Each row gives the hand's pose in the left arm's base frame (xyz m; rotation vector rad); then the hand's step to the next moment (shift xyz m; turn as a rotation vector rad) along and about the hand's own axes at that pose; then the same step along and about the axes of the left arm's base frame.
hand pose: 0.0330 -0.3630 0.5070 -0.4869 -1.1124 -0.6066
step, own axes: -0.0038 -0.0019 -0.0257 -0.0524 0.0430 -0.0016
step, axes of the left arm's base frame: 0.0149 -0.0171 -0.0129 0.0134 0.0416 -0.0518
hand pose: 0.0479 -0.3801 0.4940 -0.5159 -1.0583 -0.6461
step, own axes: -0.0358 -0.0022 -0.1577 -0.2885 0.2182 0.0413
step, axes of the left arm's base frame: 0.0848 -0.0985 -0.0963 0.0295 0.2494 -0.2636
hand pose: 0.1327 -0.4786 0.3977 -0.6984 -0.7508 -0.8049
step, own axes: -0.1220 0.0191 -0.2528 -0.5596 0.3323 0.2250
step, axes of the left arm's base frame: 0.0366 -0.1421 -0.2400 -0.0628 0.5502 -0.4093
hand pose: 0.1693 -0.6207 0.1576 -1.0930 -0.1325 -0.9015
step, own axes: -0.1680 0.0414 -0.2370 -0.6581 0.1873 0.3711
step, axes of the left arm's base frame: -0.1573 -0.0905 -0.2306 -0.1794 0.7018 -0.2849
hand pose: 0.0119 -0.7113 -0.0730 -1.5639 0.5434 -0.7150
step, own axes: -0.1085 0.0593 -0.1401 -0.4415 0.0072 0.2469
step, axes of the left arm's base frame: -0.1719 -0.0279 -0.0677 -0.1295 0.4835 -0.0736
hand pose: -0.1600 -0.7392 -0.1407 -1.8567 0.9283 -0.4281
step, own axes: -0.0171 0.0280 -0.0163 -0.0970 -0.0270 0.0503
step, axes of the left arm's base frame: -0.0330 -0.0035 -0.0154 -0.0192 0.1104 0.0108
